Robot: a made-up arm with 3 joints.
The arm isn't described. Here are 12 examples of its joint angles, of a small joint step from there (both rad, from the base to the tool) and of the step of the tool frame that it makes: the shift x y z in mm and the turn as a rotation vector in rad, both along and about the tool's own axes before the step.
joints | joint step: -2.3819 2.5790 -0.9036 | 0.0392 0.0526 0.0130
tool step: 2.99 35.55 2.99 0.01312 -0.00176 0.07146
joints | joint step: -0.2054 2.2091 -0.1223 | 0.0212 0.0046 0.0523
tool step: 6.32 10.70 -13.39 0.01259 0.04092 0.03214
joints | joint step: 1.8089 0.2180 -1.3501 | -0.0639 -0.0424 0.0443
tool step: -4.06 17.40 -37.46 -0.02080 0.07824 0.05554
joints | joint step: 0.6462 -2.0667 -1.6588 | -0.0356 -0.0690 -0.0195
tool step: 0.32 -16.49 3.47 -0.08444 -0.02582 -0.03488
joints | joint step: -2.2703 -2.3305 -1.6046 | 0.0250 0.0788 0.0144
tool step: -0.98 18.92 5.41 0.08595 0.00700 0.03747
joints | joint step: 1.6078 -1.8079 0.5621 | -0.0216 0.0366 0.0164
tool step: 8.82 21.63 -3.51 -0.02128 0.02029 0.03463
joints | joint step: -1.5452 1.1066 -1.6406 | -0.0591 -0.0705 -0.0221
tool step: -9.97 -2.75 -30.96 -0.06924 0.05960 -0.00248
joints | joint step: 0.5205 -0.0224 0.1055 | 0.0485 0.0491 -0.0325
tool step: -1.77 25.05 32.48 -0.01576 -0.06559 0.03681
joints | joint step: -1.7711 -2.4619 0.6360 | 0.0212 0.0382 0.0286
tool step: 15.24 17.44 -21.51 0.02099 0.04839 0.04548
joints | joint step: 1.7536 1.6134 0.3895 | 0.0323 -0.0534 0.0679
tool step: -8.15 -17.93 -4.46 0.02207 0.02818 -0.02401
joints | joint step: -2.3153 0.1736 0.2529 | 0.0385 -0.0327 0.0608
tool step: -7.00 -7.20 8.96 0.03730 -0.00536 0.00482
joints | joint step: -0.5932 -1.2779 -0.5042 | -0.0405 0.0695 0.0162
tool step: 6.24 44.10 9.41 -0.00526 -0.01299 0.08290
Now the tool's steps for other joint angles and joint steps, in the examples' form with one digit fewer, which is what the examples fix.
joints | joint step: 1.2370 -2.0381 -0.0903 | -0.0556 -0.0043 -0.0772
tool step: -13.3 -3.4 42.9 -0.0891 -0.0846 -0.0421
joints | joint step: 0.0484 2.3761 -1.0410 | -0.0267 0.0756 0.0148
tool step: 1.8 18.9 10.0 0.0788 -0.0173 0.0352
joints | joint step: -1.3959 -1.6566 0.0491 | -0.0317 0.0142 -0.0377
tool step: -2.4 8.0 17.2 -0.0538 -0.0312 -0.0051
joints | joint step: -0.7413 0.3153 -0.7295 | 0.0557 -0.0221 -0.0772
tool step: -11.2 -29.4 42.6 -0.0504 -0.0902 -0.0802
